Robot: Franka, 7 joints.
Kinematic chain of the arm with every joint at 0, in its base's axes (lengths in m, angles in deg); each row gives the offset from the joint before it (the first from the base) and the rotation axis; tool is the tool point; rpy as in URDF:
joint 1: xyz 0 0 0.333 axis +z
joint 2: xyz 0 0 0 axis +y
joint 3: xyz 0 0 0.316 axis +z
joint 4: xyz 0.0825 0 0 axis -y
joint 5: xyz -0.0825 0 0.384 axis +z
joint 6: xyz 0 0 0 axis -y
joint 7: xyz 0.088 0 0 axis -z
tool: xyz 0 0 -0.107 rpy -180 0 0
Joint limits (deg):
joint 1: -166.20..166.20
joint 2: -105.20..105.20
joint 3: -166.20..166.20
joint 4: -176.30..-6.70
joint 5: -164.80..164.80
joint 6: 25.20..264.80
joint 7: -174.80..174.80
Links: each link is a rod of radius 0.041 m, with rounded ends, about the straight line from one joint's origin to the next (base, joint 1, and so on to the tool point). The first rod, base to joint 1, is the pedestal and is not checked.
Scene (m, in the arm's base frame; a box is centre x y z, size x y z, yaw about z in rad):
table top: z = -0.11
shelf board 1: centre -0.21 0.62 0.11 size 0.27 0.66 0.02 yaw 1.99
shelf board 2: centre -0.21 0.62 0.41 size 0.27 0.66 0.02 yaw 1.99
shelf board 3: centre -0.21 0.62 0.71 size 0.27 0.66 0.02 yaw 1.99
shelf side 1: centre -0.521 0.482 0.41 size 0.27 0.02 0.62 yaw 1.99
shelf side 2: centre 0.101 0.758 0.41 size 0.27 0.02 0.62 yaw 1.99
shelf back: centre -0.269 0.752 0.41 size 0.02 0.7 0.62 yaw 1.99
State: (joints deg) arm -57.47 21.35 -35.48 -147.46 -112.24 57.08 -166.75
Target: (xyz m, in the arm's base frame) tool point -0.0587 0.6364 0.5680
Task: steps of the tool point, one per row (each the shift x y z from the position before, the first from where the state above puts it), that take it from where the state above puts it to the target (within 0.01 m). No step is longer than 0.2 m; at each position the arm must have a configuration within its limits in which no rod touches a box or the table.
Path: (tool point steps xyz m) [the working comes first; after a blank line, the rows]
Joints at the target: -131.49 -30.07 -107.02 -95.69 -120.67 68.37 -166.75
Straight joint move there: touches shelf side 1.

1: -0.1061 0.0427 0.0742
2: -0.0931 0.0902 0.0709
3: -0.0593 0.1299 0.0623
4: -0.0097 0.1532 0.0495
5: 0.0469 0.1544 0.0335
6: 0.1006 0.1323 0.0157
7: 0.1415 0.0903 -0.0030
8: 0.1629 0.0361 -0.0211
9: -0.0394 0.0736 -0.0318
10: -0.0271 0.0596 -0.0176
11: -0.0166 0.0470 0.0083
12: -0.0114 0.0317 0.0411

